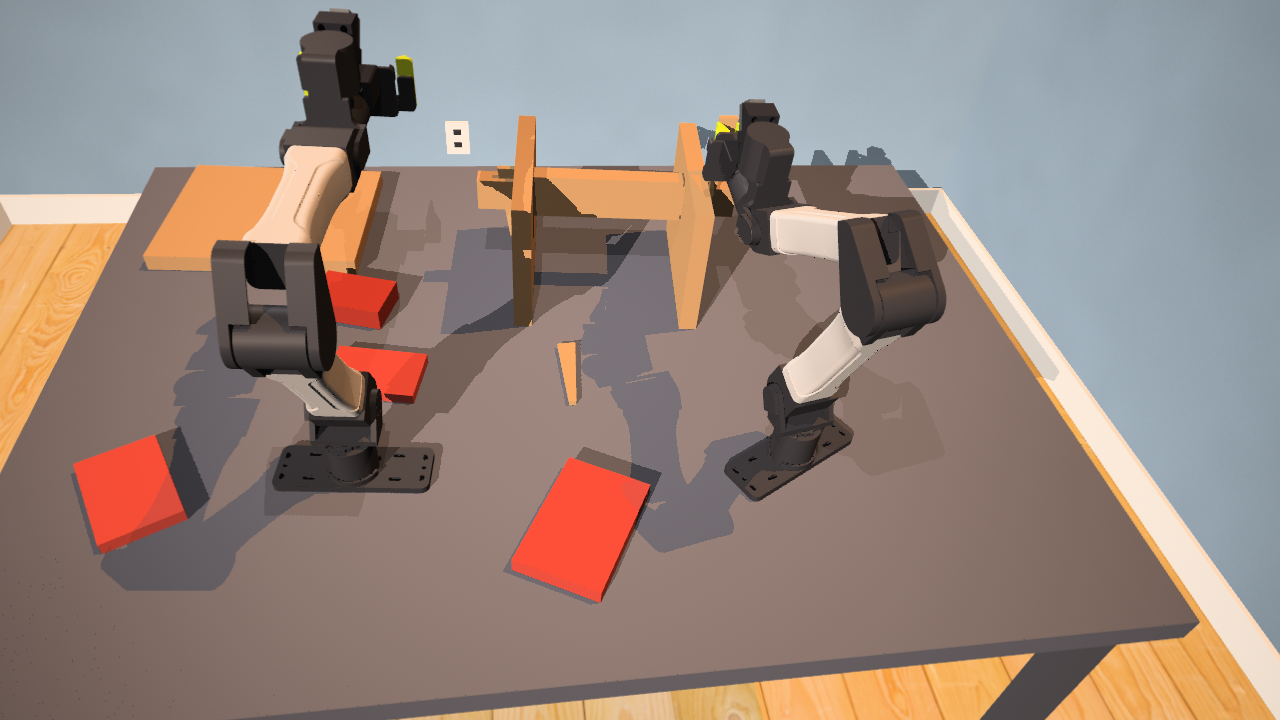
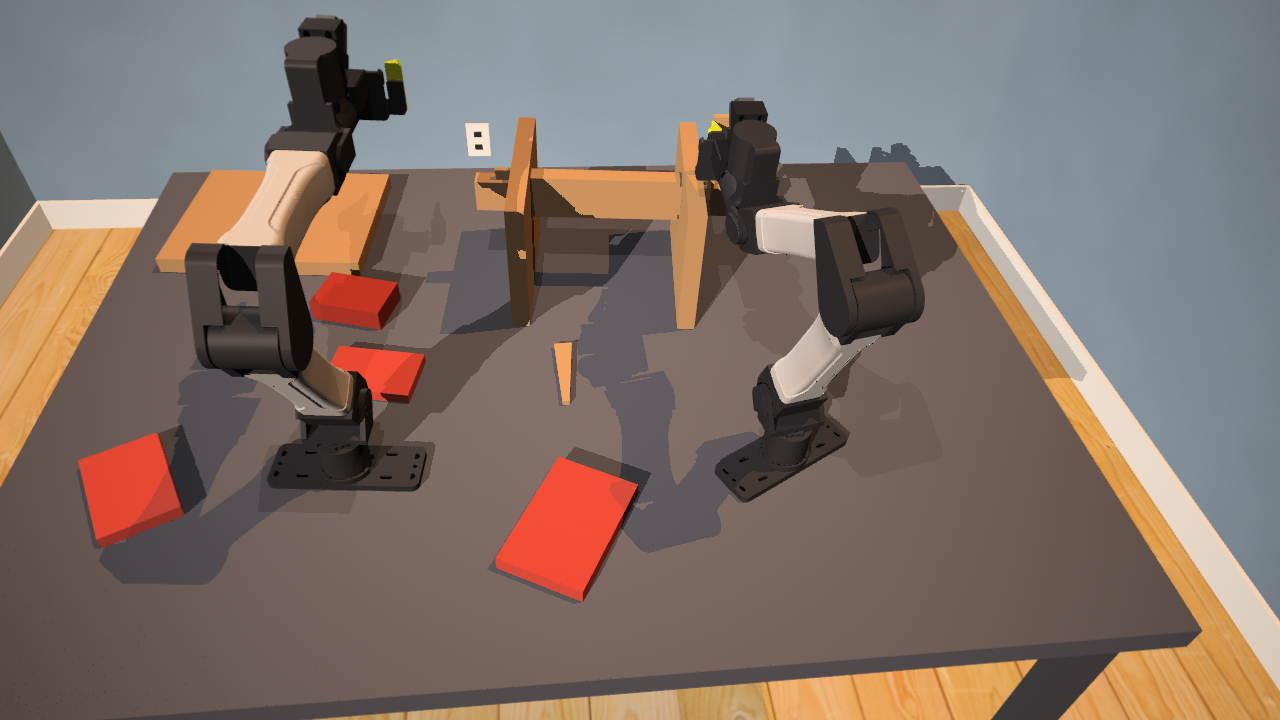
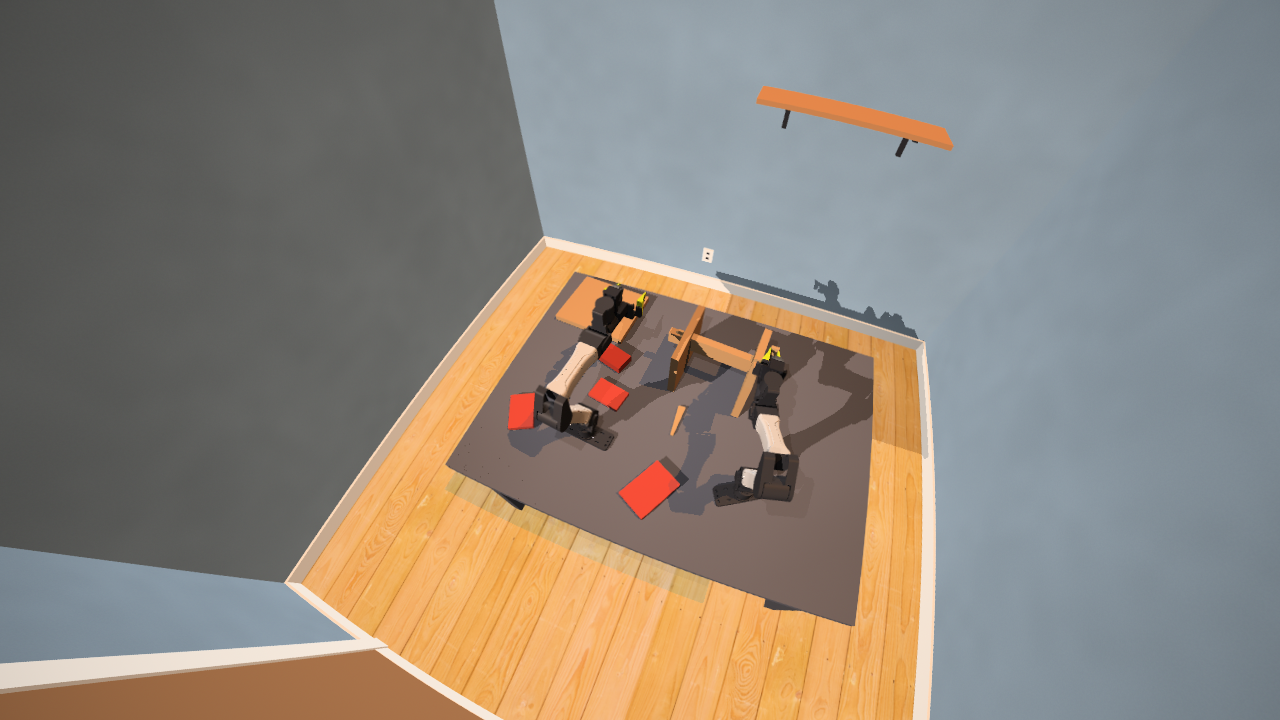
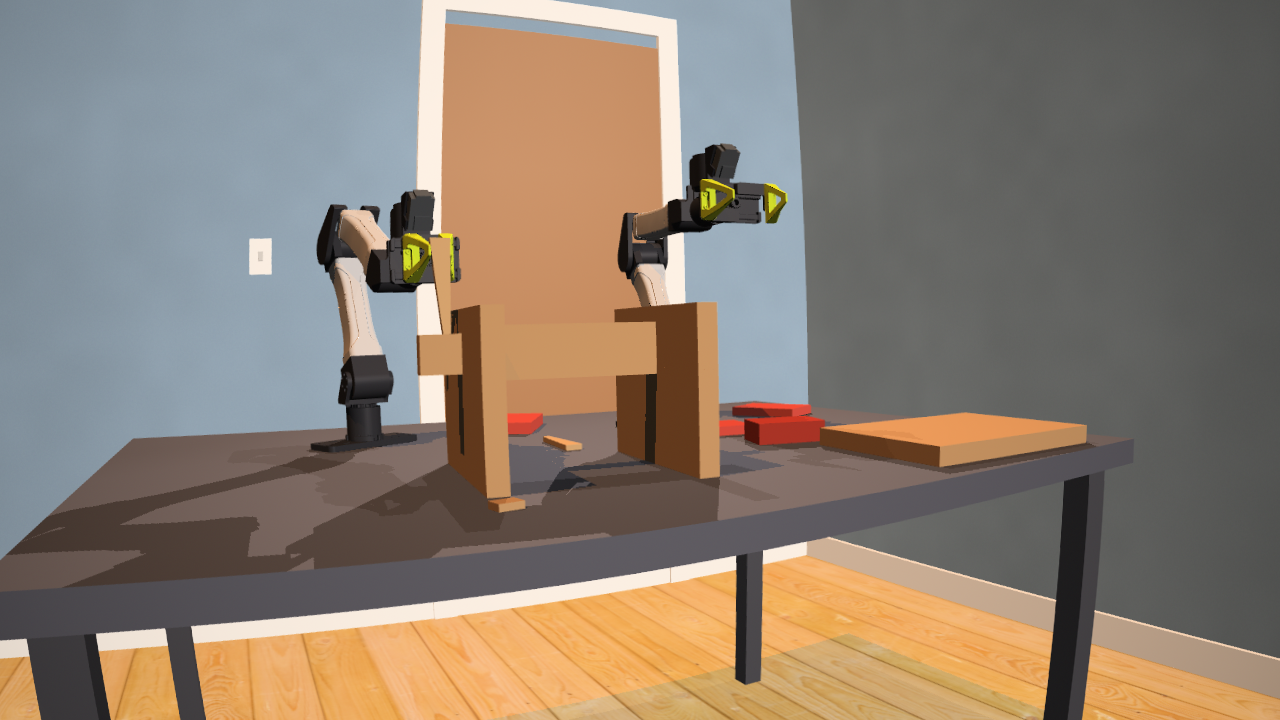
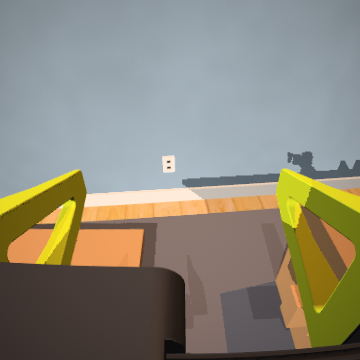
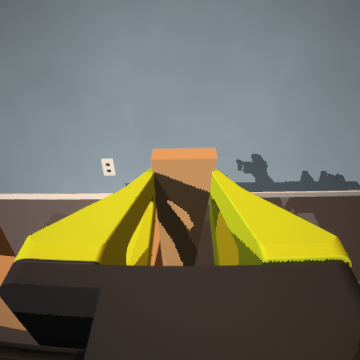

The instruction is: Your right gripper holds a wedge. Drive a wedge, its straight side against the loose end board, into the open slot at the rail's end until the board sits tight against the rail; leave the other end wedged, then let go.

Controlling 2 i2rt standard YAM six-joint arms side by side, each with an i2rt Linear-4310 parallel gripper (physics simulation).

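Places are measured from the left arm's base along level axes (x back, y right, z up), in millimetres.
Where they show: left gripper, fingertip midpoint: point(image 1: 369, 58) point(image 2: 362, 63) point(image 3: 632, 289) point(image 4: 760, 195) point(image 5: 180, 180); right gripper, fingertip midpoint: point(image 1: 726, 125) point(image 2: 721, 124) point(image 3: 774, 349) point(image 4: 440, 249) point(image 6: 182, 179); left arm's base, link origin: point(image 1: 356, 471) point(image 2: 349, 469) point(image 3: 587, 432); right arm's base, link origin: point(image 1: 789, 455) point(image 2: 781, 456) point(image 3: 741, 492) point(image 4: 365, 444).
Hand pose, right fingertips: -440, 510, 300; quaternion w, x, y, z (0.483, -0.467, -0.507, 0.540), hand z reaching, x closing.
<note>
Things, the pixels of their top centre, and the offset from my right fingertips, as dx, dy, dz. "spot": a spot on its surface instead.
- wooden wedge, top centre: point(image 6: 185, 150) point(image 4: 439, 237) point(image 2: 723, 115) point(image 1: 729, 116) +1, +2, +16
- rail's protruding end, surface spot: point(image 4: 438, 355) spot: -26, +9, -137
- loose end board, top centre: point(image 4: 469, 308) point(image 2: 692, 165) point(image 1: 695, 166) point(image 3: 759, 356) -10, -36, -78
- rail, top centre: point(image 4: 570, 323) point(image 1: 608, 174) point(image 2: 605, 175) point(image 3: 722, 347) -8, -174, -100
- spare wedge, top centre: point(image 1: 572, 370) point(image 2: 567, 370) point(image 4: 556, 440) point(image 3: 678, 420) +246, -224, -291
- small wooden piece, top centre: point(image 4: 506, 500) -218, -31, -291
- thick wooden panel, top centre: point(image 4: 954, 426) point(image 1: 271, 210) point(image 2: 280, 213) point(image 5: 48, 283) point(image 3: 602, 305) -120, -760, -272
My right gripper point(image 4: 435, 257) point(image 6: 182, 179) is shut on a wooden wedge point(image 4: 443, 291) point(image 6: 184, 165), held upright, thin end down. The wedge's tip meets the top of the rail's protruding end point(image 4: 438, 355), just outside the loose end board point(image 1: 693, 241) point(image 2: 691, 241) point(image 4: 494, 402); its depth in the slot is hidden. The rail point(image 1: 608, 192) point(image 2: 604, 192) point(image 4: 581, 349) runs to the other end board point(image 1: 524, 241) point(image 4: 699, 385), beyond which its other end sticks out. Whether the loose board touches the rail's shoulder is unclear. My left gripper point(image 4: 744, 200) point(image 5: 180, 180) is open and empty, raised away from the frame.
A spare wedge point(image 1: 570, 368) point(image 2: 563, 368) point(image 4: 562, 443) lies on the table before the frame. A small wooden piece point(image 4: 507, 505) lies at the loose board's foot. Several red blocks point(image 1: 581, 528) point(image 1: 129, 490) point(image 1: 362, 298) and a thick wooden panel point(image 1: 192, 214) point(image 4: 966, 429) lie on the table.
</note>
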